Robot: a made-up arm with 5 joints.
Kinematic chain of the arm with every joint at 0, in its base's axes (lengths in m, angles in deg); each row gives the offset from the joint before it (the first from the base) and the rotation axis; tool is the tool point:
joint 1: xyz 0 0 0.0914 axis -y
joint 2: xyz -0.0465 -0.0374 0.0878 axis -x
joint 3: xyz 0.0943 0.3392 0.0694 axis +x
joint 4: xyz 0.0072 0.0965 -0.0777 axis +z
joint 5: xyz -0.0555 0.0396 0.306 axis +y
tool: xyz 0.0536 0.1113 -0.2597
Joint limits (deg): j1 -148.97..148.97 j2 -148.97..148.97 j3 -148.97..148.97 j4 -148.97..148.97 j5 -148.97..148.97
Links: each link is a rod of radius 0.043 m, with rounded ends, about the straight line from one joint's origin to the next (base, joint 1, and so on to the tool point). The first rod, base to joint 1, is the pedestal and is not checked.
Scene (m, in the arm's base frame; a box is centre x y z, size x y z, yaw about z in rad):
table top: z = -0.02
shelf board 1: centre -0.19 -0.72 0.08 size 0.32 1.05 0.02 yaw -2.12
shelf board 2: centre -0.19 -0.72 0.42 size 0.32 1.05 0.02 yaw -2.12
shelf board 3: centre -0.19 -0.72 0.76 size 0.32 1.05 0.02 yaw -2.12
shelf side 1: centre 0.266 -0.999 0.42 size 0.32 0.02 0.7 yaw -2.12
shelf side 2: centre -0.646 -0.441 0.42 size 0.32 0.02 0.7 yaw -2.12
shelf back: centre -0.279 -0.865 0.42 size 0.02 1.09 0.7 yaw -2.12
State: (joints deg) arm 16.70 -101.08 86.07 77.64 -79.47
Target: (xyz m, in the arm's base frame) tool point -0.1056 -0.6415 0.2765
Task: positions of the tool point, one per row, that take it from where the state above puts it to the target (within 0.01 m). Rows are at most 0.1 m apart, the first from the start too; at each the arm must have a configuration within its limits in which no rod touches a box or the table.
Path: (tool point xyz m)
1: -0.0883 -0.5347 0.2273
2: -0.0954 -0.5913 0.2509
3: -0.1056 -0.6415 0.2765

